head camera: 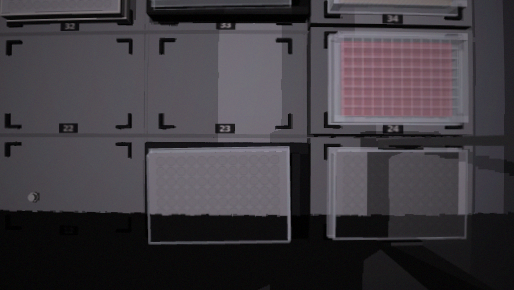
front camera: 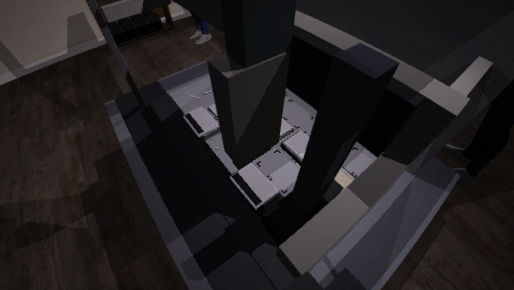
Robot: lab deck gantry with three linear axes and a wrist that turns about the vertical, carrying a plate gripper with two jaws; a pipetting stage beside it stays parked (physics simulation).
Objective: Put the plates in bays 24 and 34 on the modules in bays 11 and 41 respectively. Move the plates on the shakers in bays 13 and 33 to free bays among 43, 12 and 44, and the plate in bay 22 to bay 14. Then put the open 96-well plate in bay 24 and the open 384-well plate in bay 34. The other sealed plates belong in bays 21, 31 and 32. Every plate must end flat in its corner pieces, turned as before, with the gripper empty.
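Where they show: gripper, fingertip midpoint: (head camera: pixel 396 193); robot's base, origin of the base link: (front camera: pixel 184 121).
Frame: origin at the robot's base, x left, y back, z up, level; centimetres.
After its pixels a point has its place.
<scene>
A sealed plate (head camera: pixel 219 182) {x 5.5, y -39.3, z 3.7 cm} (front camera: pixel 256 186) {x 4.2, y -40.5, z 3.7 cm} sits on the shaker in bay 13, partly in shadow. A sealed plate (head camera: pixel 415 182) {x 5.4, y -56.9, z 2.9 cm} lies in bay 14 in the head view. A pink gridded plate (head camera: pixel 397 79) {x 14.8, y -55.3, z 2.7 cm} is in bay 24. A yellowish plate (head camera: pixel 397 6) {x 21.6, y -55.4, z 2.6 cm} (front camera: pixel 344 178) {x 27.2, y -54.6, z 3.0 cm} is in bay 34, partly shown. A plate (head camera: pixel 220 3) {x 21.5, y -39.1, z 3.0 cm} (front camera: pixel 296 144) {x 24.0, y -36.4, z 3.7 cm} is on the shaker in bay 33. Another plate (head camera: pixel 60 7) {x 22.2, y -23.0, z 1.4 cm} shows at bay 32. Bays 22, 23 and 12 hold no plate. My gripper's jaws cannot be made out in the dark front view, so their state is unclear.
A tapered grey-brown housing (front camera: pixel 255 110) {x 0.4, y -45.3, z 39.4 cm} and a dark vertical column (front camera: pixel 345 110) {x 2.3, y -56.4, z 46.8 cm} stand over the deck and hide parts of it. Another plate (front camera: pixel 201 121) {x 4.2, y -7.5, z 3.3 cm} shows at the left of the deck. A small knob (head camera: pixel 33 197) {x 3.2, y -19.4, z 0.4 cm} sits in bay 12. Deep shadow covers the head view's lower part.
</scene>
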